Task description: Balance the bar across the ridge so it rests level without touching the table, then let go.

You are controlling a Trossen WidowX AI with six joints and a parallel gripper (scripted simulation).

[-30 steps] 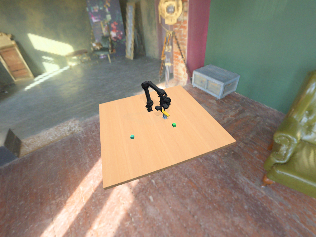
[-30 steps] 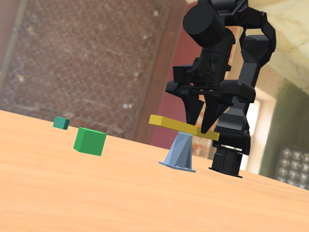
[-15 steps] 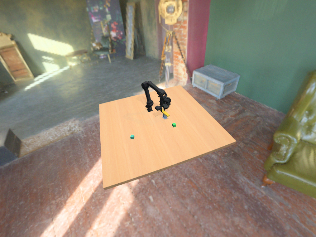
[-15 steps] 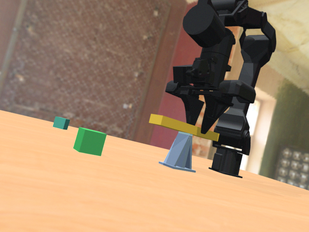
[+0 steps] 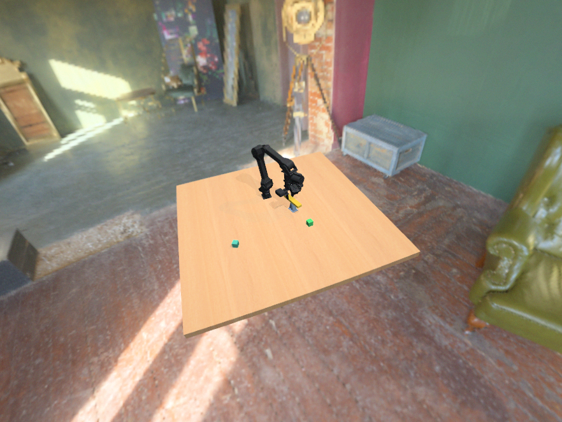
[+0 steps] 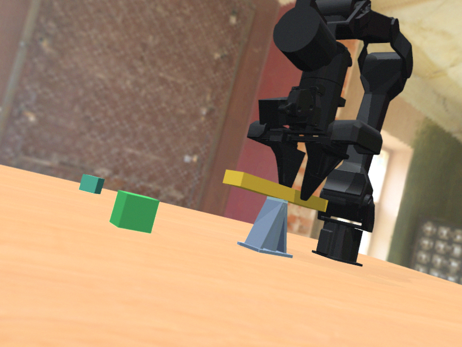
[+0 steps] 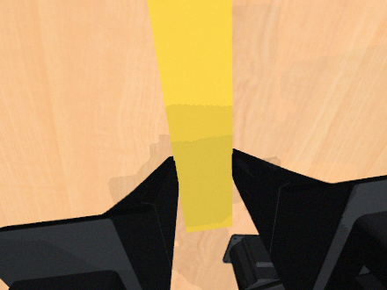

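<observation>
The yellow bar lies 30 mm ahead of my gripper tip and 10 mm to the left of it. Also, from my gripper tip: teal cube: 430 mm to the right, 210 mm ahead, 60 mm below.
</observation>
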